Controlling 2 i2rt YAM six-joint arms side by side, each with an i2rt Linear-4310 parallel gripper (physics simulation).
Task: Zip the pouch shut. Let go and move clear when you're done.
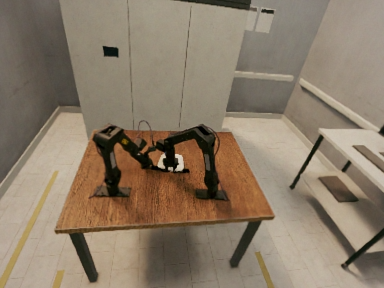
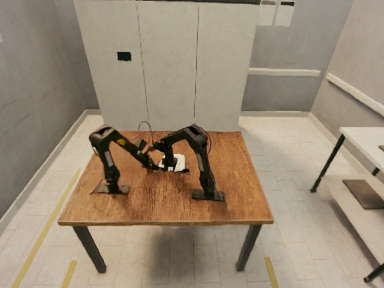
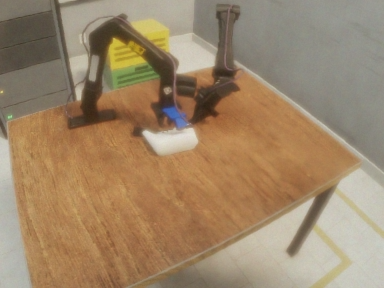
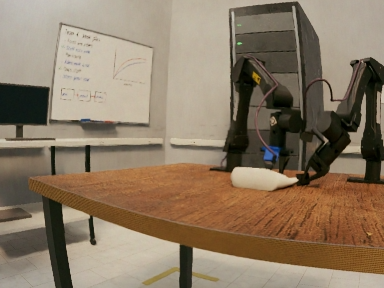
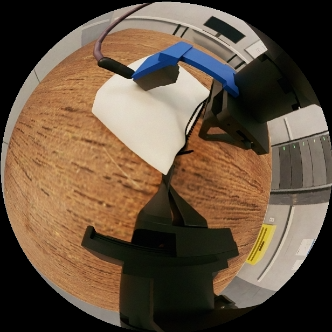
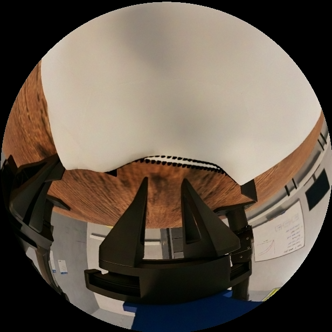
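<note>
A white pouch (image 3: pixel 172 143) (image 4: pixel 252 179) (image 5: pixel 145 112) (image 6: pixel 165 90) lies on the table, its mouth facing the arm bases. Black zip teeth (image 6: pixel 170 163) (image 5: pixel 191 125) run along the mouth, with a gap between the rows. A small dark zip pull (image 5: pixel 186 152) (image 6: pixel 112 173) sits near the end by my left gripper. My left gripper (image 5: pixel 163 183) (image 6: pixel 60 157) (image 4: pixel 302 179) is shut on the black end tab at that corner; its fingertips mostly hide the tab. My right gripper (image 6: pixel 165 181) is partly open and empty, in front of the zip's middle.
Another black end tab (image 6: pixel 248 190) (image 3: pixel 137 131) sticks out at the pouch's opposite corner. The wooden table (image 3: pixel 100 200) (image 1: pixel 160 210) carries both arms. The two wrists are close together beside the pouch. A yellow crate (image 3: pixel 157 35) and a green crate (image 3: pixel 131 75) stand beyond the table.
</note>
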